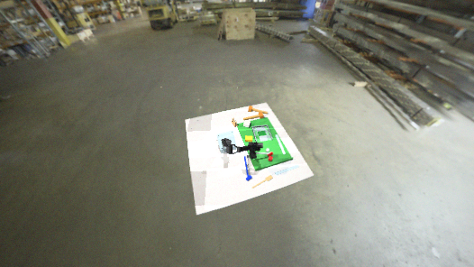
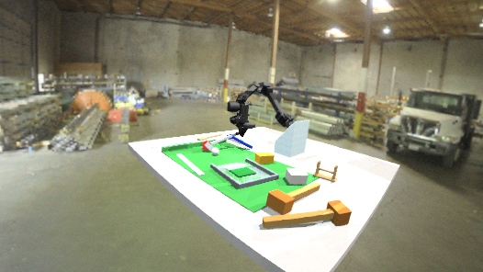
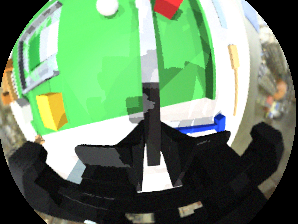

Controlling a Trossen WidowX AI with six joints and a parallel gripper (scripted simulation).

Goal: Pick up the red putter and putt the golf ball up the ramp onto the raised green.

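My gripper tip is now 12 cm short of the red putter, 3 cm to the left of it and 1 cm above it. Also, from my gripper tip: white golf ball: 23 cm ahead, 5 cm below, 1 cm to the left; red cube: 20 cm ahead, 11 cm to the right, 5 cm below; blue putter: 11 cm to the right, 10 cm behind, 6 cm below.
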